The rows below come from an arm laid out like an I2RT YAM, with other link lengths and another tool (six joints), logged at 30 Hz.
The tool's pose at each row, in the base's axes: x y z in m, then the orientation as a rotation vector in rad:
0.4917, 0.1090, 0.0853, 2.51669, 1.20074, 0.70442
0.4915, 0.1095, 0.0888, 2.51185, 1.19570, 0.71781
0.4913, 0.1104, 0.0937, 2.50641, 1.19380, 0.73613
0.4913, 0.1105, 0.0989, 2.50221, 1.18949, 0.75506
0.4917, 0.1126, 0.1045, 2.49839, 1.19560, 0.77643
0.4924, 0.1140, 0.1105, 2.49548, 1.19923, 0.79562
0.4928, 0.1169, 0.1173, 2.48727, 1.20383, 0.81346
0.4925, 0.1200, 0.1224, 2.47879, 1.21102, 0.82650
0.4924, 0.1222, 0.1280, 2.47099, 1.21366, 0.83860
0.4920, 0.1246, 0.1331, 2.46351, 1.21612, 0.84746
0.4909, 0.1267, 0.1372, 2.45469, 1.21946, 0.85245
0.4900, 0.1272, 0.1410, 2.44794, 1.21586, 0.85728
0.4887, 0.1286, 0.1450, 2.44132, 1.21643, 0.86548
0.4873, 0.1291, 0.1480, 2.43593, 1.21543, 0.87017
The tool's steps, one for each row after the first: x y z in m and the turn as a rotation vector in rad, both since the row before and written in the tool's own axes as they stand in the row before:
0.0014, 0.0011, -0.0031, -0.00751, 0.00722, 0.00218
0.0022, 0.0014, -0.0043, -0.00676, 0.01136, 0.00107
0.0018, 0.0022, -0.0043, -0.00695, 0.01143, 0.00301
0.0037, 0.0014, -0.0045, -0.00142, 0.01581, -0.00156
0.0036, 0.0023, -0.0045, -0.00170, 0.01384, -0.00019
0.0049, 0.0015, -0.0053, -0.00509, 0.01243, -0.00351
0.0042, 0.0002, -0.0043, -0.00355, 0.00974, -0.00564
0.0038, 0.0012, -0.0045, -0.00530, 0.00808, -0.00325
0.0036, 0.0006, -0.0043, -0.00491, 0.00585, -0.00353
0.0027, -0.0001, -0.0039, -0.00520, 0.00322, -0.00530
0.0014, 0.0009, -0.0035, -0.00731, 0.00161, -0.00098
0.0020, 0.0003, -0.0039, -0.00518, 0.00509, -0.00227
0.0009, 0.0003, -0.0032, -0.00487, 0.00238, -0.00152

